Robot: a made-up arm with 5 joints.
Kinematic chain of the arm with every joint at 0, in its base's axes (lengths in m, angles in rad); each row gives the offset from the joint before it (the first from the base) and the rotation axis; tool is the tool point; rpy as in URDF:
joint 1: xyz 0 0 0.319 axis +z
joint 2: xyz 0 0 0 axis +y
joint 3: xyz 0.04 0 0.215 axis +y
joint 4: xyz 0.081 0 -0.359 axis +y
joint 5: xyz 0.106 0 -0.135 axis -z
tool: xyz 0 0 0 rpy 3.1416 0 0
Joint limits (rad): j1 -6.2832..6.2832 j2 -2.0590..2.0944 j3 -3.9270..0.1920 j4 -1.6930..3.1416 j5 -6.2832..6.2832
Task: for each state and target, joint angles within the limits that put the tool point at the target. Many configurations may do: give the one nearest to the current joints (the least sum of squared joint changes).
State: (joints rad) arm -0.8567 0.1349 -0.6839 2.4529 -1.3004
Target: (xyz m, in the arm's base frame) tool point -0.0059 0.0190 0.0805
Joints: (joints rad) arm -1.2697 0.6465 -0.3956 1.8796 -1.3004
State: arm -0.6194 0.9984 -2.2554 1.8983 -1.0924
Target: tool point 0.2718 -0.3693 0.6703
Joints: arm -0.9363 0.3273 -2.5610 2.1378 -1.0924
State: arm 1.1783 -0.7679 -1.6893 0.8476 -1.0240
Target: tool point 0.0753 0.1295 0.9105
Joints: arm 1.0441 -0.9262 -1.5557 0.9760 -1.0240
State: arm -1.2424 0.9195 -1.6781 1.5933 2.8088
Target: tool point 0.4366 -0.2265 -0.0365
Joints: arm -0.4786 1.1564 -1.8166 1.3561 2.8088
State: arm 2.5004 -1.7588 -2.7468 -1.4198 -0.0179
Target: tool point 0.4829 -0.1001 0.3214
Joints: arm 2.9372 -1.2962 -3.0186 -1.6930 -0.0179
